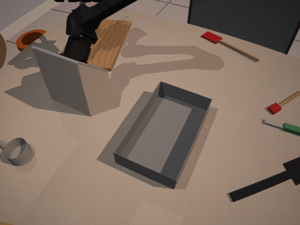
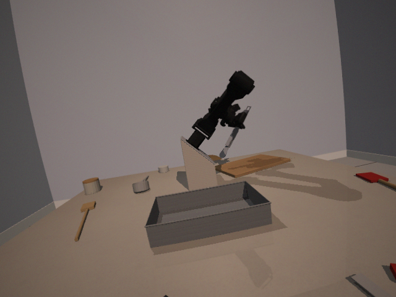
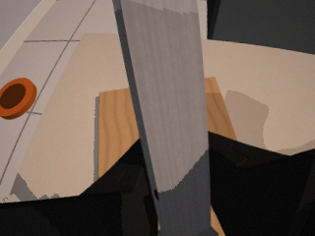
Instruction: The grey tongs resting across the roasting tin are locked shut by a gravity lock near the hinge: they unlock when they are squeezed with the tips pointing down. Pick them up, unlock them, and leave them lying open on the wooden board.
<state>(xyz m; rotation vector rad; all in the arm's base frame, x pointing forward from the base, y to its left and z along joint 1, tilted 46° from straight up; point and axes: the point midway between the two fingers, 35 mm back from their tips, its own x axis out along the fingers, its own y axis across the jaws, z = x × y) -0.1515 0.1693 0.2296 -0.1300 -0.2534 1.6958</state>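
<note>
Now: the wooden board 200 mm below my gripper tip, 10 mm to the left of it and 10 mm ahead of it. The rest, counted from my gripper tip: roasting tin (460 mm ahead, 330 mm to the right, 180 mm below); black spatula (830 mm ahead, 330 mm to the right, 210 mm below); green-handled tool (830 mm ahead, 200 mm below, 150 mm to the right).
</note>
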